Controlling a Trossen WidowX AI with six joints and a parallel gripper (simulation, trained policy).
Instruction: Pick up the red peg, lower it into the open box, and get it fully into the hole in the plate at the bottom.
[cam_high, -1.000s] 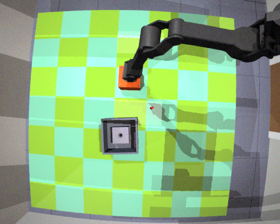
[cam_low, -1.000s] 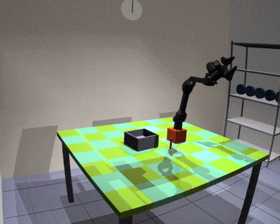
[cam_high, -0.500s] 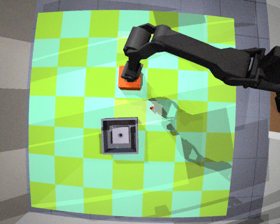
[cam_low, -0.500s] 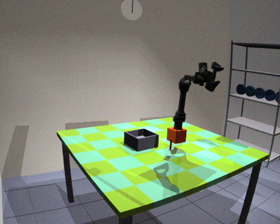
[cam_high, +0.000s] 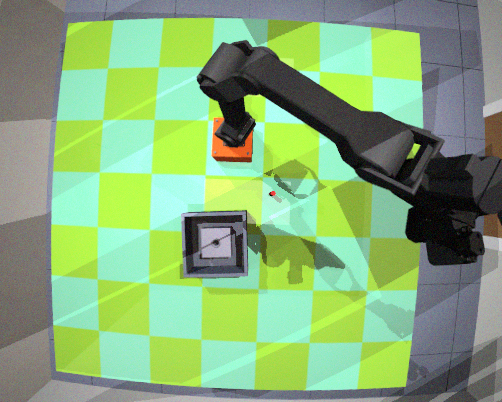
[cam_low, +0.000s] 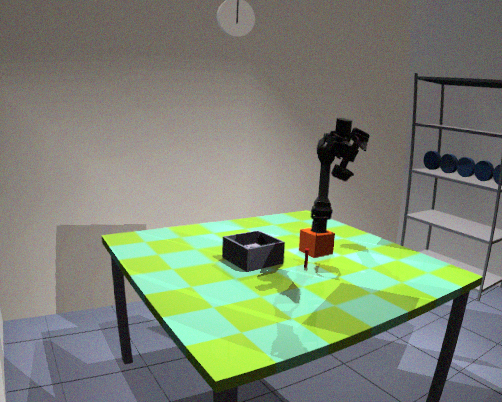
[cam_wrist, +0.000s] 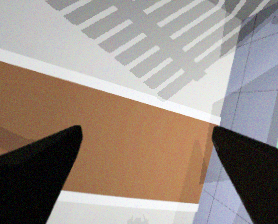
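My gripper tip is 70 mm past the red peg, 320 mm to the left of it and 450 mm above it. The rest, counted from my gripper tip: pale plate 90 mm ahead, 490 mm to the right, 440 mm below; then dark box 90 mm ahead, 490 mm to the right, 460 mm below.
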